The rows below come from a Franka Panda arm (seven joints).
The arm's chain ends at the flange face. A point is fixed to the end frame.
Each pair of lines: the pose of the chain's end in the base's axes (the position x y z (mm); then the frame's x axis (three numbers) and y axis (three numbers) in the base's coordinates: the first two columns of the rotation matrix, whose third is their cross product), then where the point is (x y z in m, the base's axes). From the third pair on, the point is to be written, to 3 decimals.
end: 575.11, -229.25, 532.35, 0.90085, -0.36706, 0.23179, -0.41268, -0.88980, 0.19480
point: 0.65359 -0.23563 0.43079
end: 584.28, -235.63, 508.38, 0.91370, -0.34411, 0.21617, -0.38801, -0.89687, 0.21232
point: 0.66073 -0.24127 0.40524
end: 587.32, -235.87, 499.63, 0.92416, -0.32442, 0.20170, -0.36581, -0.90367, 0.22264
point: 0.662 -0.240 0.395
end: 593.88, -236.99, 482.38, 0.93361, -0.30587, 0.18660, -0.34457, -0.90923, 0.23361
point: 0.667 -0.241 0.377
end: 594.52, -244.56, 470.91, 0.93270, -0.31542, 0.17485, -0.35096, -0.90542, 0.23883
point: 0.666 -0.249 0.364
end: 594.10, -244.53, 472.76, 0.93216, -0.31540, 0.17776, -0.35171, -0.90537, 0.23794
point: 0.666 -0.249 0.366
